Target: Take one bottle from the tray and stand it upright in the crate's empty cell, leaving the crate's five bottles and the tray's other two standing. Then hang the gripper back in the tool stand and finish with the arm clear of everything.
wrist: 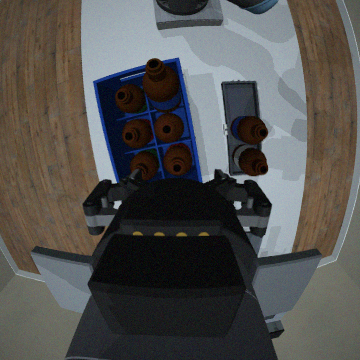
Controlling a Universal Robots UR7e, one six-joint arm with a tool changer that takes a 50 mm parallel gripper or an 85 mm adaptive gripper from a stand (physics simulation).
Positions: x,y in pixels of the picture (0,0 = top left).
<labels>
A brown bottle [160,83]: 36 cm from the lens. A brown bottle [168,127] is 39 cm from the lens.
</labels>
